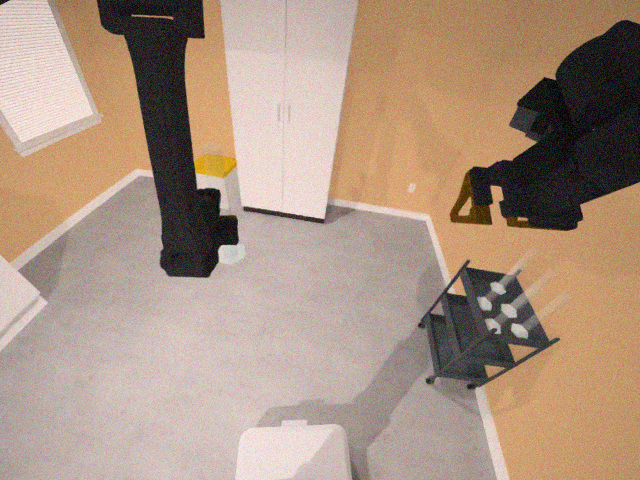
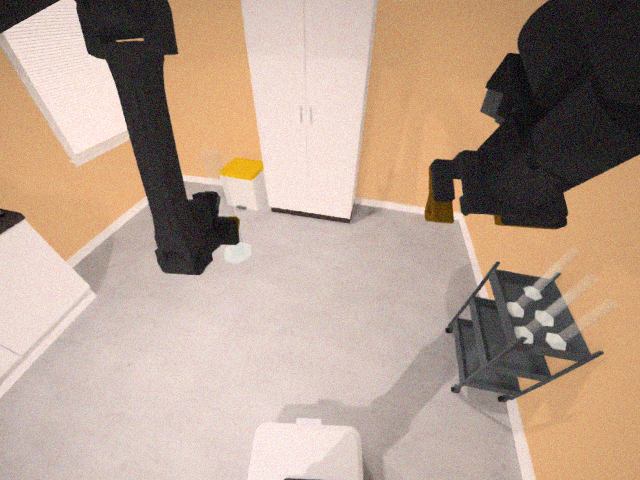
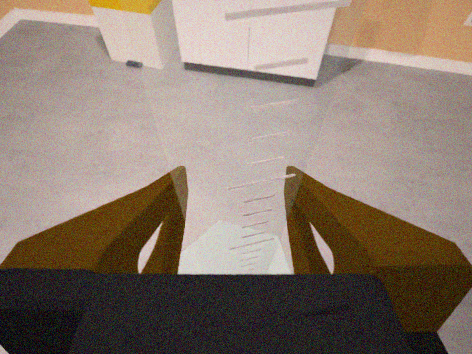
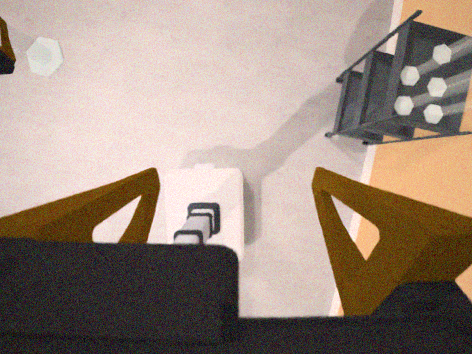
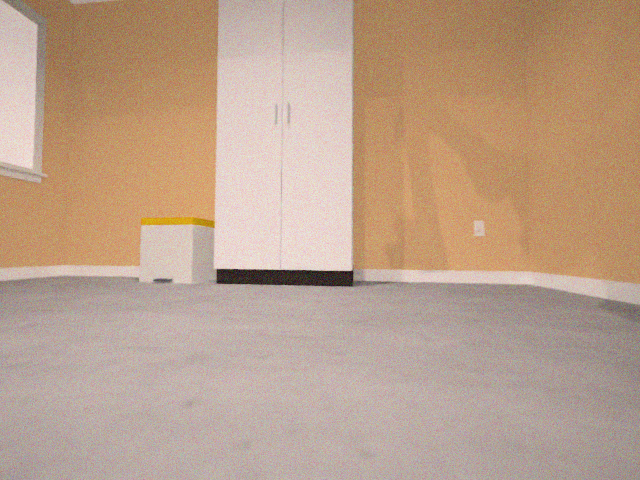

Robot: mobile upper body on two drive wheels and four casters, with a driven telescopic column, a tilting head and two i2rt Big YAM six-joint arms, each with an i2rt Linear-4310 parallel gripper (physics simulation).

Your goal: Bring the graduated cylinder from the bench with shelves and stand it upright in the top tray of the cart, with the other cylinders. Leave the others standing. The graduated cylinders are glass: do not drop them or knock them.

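The graduated cylinder is clear glass with a pale hexagonal base and scale marks. My left gripper is shut on it, with a finger on each side, and holds it about upright above the floor, base down. My right gripper is open and empty, up at the right, apart from the cart. The dark cart is at the right; several other cylinders stand in its top tray.
A tall white cabinet stands at the back beside a yellow-lidded bin. White low units are at the left. A white rounded block is at the bottom. The cart is near the right wall.
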